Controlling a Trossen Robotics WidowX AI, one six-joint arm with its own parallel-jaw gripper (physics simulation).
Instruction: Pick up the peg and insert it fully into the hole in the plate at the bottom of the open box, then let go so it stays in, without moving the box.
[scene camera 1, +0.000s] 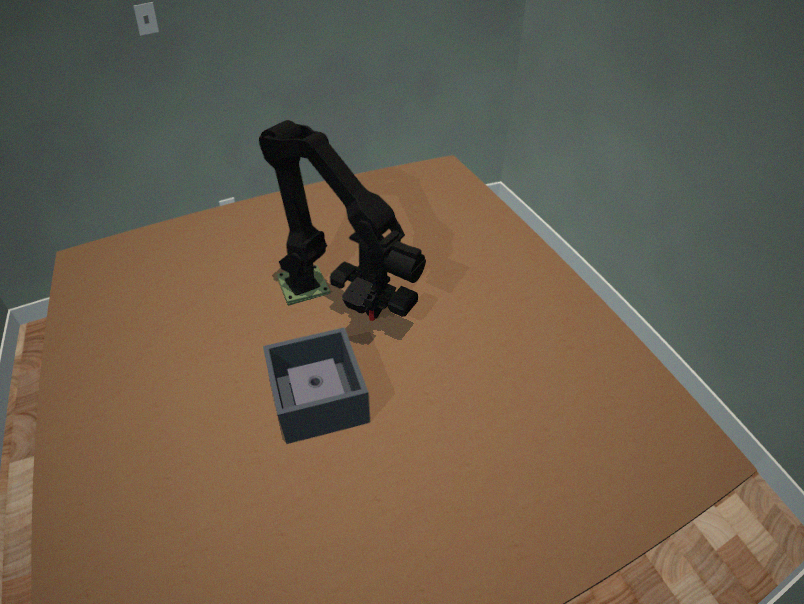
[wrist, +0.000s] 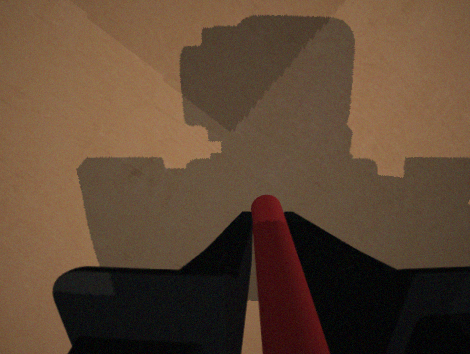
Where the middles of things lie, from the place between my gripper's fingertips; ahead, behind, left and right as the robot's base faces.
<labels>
The light grey plate (scene camera 1: 319, 380) is 200 mm to the right of my hand, 130 mm ahead of it and 30 mm above it. Round my hand: dark grey box (scene camera 1: 298, 422) 200 mm to the right, 130 mm ahead, 40 mm above.
</labels>
